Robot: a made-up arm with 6 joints.
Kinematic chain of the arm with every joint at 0, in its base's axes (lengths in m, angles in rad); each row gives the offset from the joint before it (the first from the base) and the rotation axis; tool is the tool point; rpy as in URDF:
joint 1: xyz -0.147 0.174 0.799 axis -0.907 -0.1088 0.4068
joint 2: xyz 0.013 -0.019 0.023 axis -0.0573 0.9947 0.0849
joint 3: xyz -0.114 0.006 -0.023 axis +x
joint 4: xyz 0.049 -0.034 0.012 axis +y
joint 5: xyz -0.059 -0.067 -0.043 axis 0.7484 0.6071 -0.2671
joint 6: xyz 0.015 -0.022 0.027 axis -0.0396 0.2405 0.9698
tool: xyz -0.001 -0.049 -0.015 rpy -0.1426 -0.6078 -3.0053
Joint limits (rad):
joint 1: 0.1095..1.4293
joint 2: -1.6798..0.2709
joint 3: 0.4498..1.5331
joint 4: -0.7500..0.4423
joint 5: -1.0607..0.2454
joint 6: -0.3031..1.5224
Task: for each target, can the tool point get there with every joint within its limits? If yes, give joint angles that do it. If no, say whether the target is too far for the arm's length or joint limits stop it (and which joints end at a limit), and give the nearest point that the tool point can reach.
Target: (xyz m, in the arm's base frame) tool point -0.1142 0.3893 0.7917
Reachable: no: joint limits stop it (at a limit: joint 1, joint 2, joint 3, joint 4, joint 5, joint 6) | nearest point -0.0066 0.2734 0.7581 | short by 0.162 m
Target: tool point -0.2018 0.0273 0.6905
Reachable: yes | joints 0.4444 0.0002 1.0989 0.3385 -0.0273 0.5481
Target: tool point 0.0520 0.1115 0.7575
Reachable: yes | joints 0.6981 -1.4907 1.1041 -0.2357 -0.3586 0.0991
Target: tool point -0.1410 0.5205 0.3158
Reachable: no: too far | nearest point -0.1252 0.2028 0.6043 | short by 0.429 m
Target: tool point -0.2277 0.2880 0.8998
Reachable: no: joint limits stop it (at a limit: joint 1, joint 2, joint 3, joint 4, joint 5) | nearest point -0.1694 0.1329 0.9281 | short by 0.168 m
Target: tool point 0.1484 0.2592 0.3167
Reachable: no: too far | nearest point -0.0170 0.1775 0.6187 | short by 0.354 m
